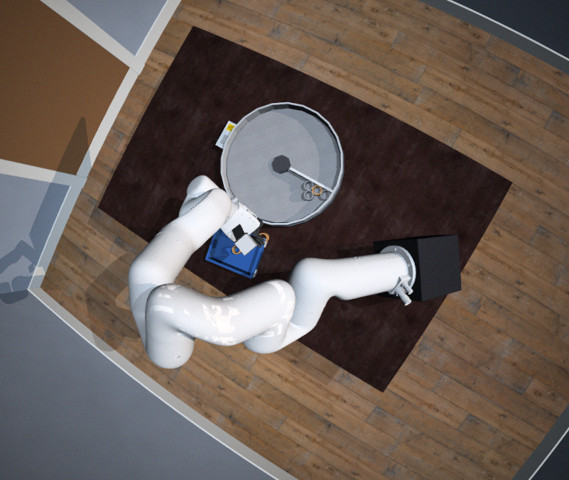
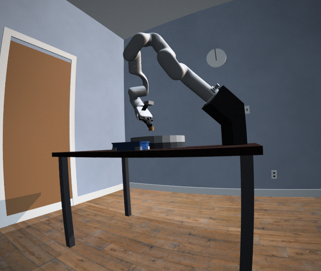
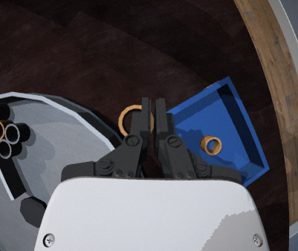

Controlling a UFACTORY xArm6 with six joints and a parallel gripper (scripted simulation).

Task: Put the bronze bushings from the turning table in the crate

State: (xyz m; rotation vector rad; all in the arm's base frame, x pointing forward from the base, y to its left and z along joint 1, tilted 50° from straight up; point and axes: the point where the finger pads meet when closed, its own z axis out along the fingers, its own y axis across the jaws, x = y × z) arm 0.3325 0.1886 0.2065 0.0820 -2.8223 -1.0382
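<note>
Right now my hand is 140 mm above the crate, 110 mm to the right of it and 40 mm short of it. Round my hand: round grey turning table: 200 mm to the right, 170 mm ahead, 110 mm below.
</note>
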